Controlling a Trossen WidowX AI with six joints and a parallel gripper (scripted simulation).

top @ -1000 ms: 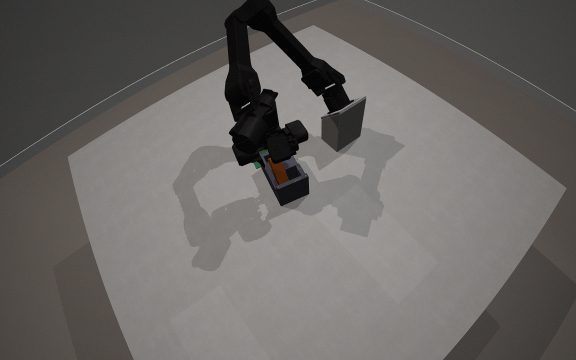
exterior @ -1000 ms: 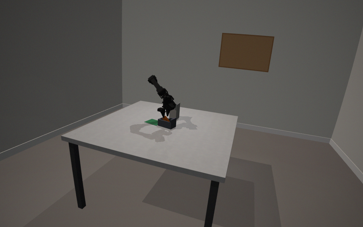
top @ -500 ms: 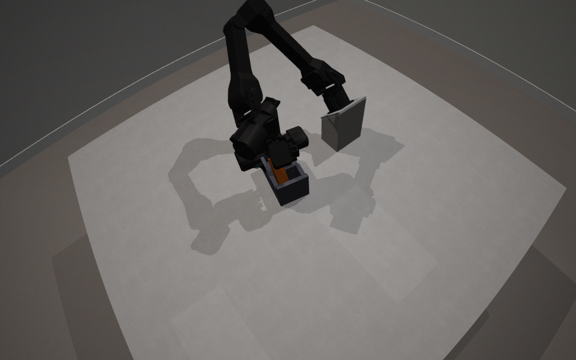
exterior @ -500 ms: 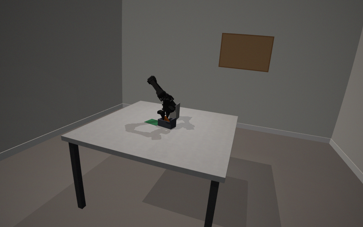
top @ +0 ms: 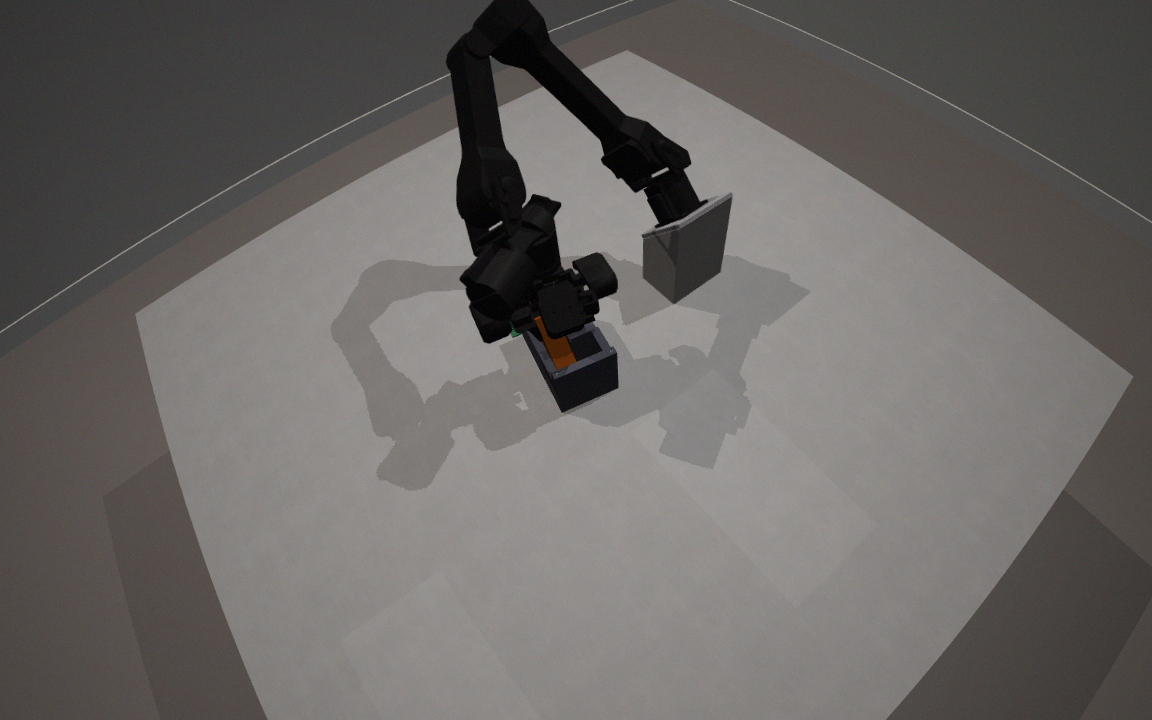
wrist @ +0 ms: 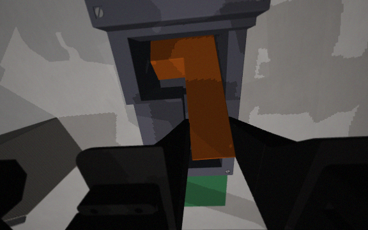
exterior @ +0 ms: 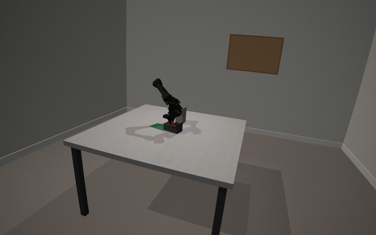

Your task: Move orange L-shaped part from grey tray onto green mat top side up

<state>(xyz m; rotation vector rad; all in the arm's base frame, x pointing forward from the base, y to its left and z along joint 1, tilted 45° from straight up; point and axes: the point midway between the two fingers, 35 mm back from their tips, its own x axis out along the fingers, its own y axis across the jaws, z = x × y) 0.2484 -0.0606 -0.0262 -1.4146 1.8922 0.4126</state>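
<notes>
The green mat is 70 mm behind my gripper tip, 130 mm to the right of it and 80 mm below it. Round my gripper tip: orange L-shaped part (30 mm to the left, 30 mm below).
</notes>
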